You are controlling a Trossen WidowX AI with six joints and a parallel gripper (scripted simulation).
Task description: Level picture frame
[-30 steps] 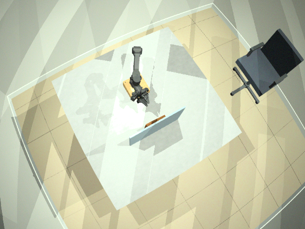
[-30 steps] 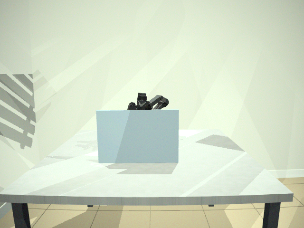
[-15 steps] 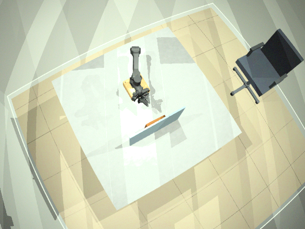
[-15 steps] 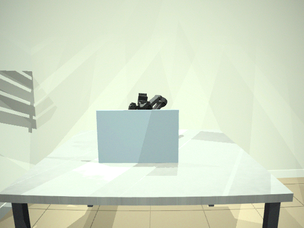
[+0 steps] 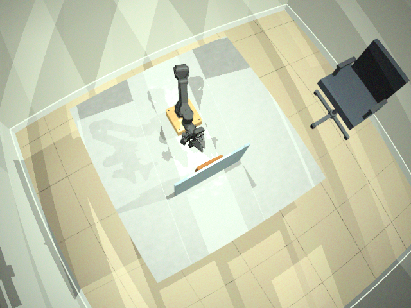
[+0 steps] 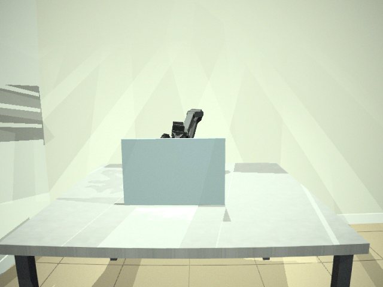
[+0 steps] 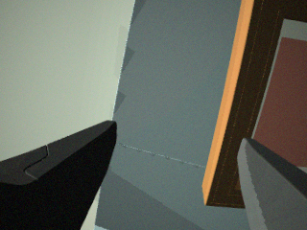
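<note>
Right now my gripper tip is 8 cm short of the picture frame and 10 cm above it. Round my gripper tip: wall panel 9 cm ahead, 11 cm below.
</note>
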